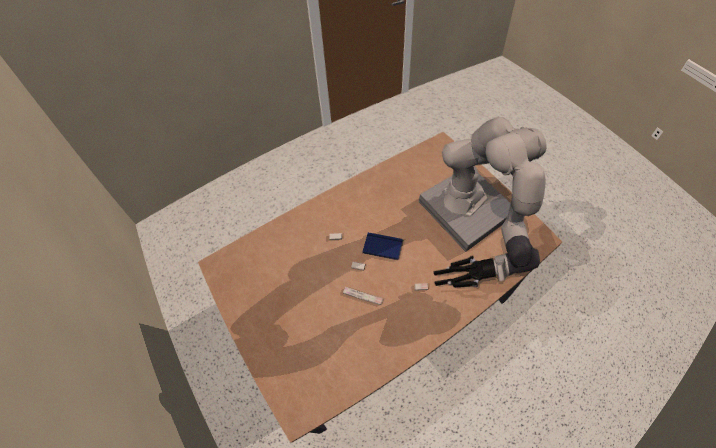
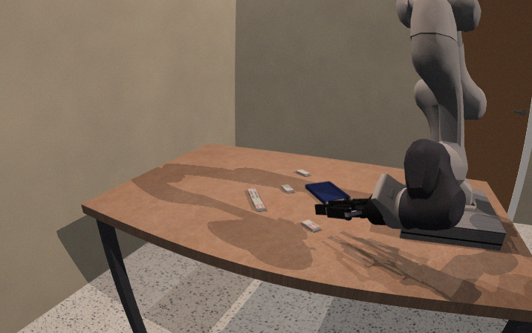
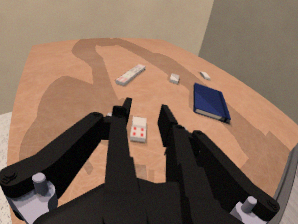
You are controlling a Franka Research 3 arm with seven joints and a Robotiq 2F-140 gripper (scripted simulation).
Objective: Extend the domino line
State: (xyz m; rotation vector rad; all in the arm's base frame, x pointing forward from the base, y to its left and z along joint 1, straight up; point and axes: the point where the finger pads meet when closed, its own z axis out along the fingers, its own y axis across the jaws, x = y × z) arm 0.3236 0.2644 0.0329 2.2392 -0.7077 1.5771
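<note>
Now: the domino 60 mm ahead of my hand, 40 mm to the right of it and 90 mm below it. The rest, counted from my hand: dark blue book 90 mm ahead, 290 mm to the right, 80 mm below.
</note>
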